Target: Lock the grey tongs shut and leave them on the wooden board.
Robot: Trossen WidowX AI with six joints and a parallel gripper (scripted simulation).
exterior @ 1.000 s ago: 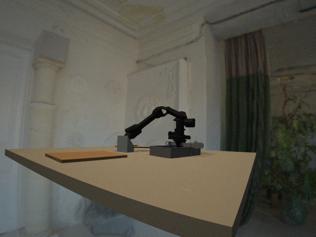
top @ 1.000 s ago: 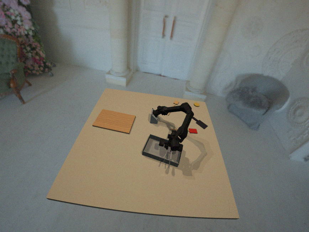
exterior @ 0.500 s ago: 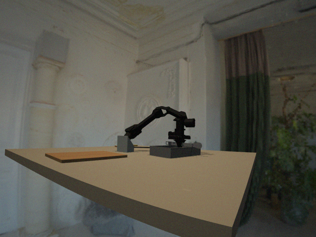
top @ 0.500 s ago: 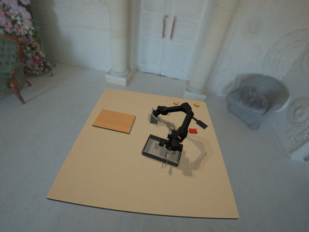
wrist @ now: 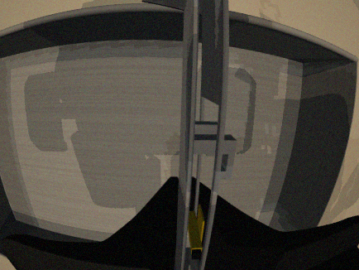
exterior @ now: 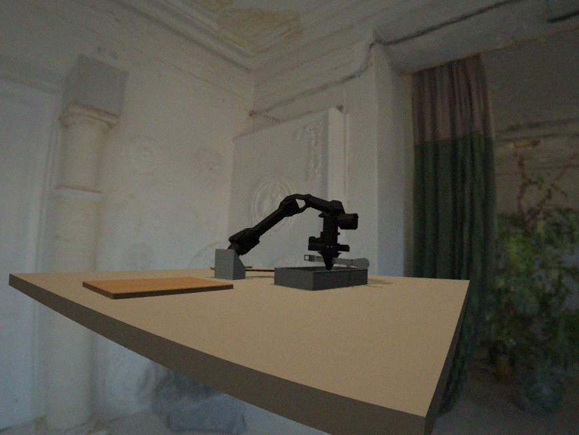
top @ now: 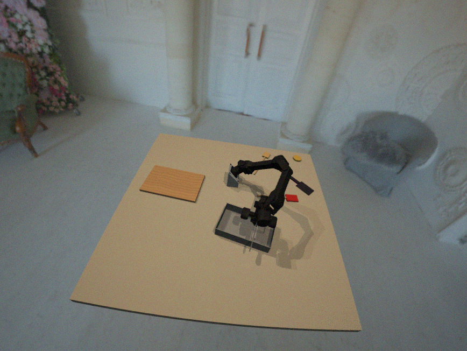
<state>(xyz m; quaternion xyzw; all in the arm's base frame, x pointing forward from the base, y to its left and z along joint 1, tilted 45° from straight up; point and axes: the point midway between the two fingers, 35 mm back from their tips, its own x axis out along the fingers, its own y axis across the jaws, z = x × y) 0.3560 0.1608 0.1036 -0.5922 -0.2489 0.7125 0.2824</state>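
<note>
Now: the roasting tin 5 cm to the right of my gripper tip and 2 cm below it. Round my gripper tip: black spatula: 49 cm behind, 27 cm to the left, 5 cm below; red spatula: 30 cm behind, 16 cm to the left, 4 cm below; wooden board: 56 cm to the right, 22 cm behind, 4 cm below.
</note>
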